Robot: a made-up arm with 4 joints.
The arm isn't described. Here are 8 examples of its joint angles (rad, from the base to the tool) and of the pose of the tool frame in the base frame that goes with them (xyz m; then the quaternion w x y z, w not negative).
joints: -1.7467 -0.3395 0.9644 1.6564
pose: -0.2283 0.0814 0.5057 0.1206 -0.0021 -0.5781 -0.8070
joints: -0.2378 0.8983 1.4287 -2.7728
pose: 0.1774 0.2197 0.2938 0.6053 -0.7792 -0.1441 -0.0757
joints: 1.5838 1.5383 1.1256 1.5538
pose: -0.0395 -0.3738 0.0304 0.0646 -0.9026 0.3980 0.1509
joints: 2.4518 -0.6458 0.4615 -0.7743
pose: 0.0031 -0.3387 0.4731 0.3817 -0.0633 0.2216 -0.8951
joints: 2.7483 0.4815 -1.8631 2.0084
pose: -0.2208 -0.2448 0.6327 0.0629 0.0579 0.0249 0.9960
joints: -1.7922 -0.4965 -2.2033 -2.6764
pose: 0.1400 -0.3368 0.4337 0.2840 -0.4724 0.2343 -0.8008
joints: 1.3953 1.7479 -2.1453 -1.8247
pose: -0.2171 -0.4510 0.4151 0.5279 0.5277 -0.5867 -0.3141
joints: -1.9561 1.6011 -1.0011 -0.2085
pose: 0.0164 0.2961 0.2681 0.5709 -0.7606 -0.2440 -0.1899
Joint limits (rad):
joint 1: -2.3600..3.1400
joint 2: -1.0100..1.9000
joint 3: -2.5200..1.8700
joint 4: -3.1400..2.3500
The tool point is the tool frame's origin. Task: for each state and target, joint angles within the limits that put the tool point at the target. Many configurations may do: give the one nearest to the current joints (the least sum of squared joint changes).
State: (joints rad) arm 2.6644 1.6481 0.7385 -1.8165
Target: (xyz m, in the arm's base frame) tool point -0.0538 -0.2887 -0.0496
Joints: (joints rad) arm 2.6605 1.9000 0.8712 -1.2999
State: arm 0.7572 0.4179 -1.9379 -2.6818
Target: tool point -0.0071 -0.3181 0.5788
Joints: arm -0.0367 1.1893 -1.6153 -2.4421
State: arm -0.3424 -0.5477 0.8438 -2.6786
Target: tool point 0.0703 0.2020 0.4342
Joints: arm -0.2192 -0.2672 1.3891 -3.1400
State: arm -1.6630 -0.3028 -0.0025 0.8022
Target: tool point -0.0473 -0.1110 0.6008
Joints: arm -1.8129 -0.7049 -0.1435 1.4926
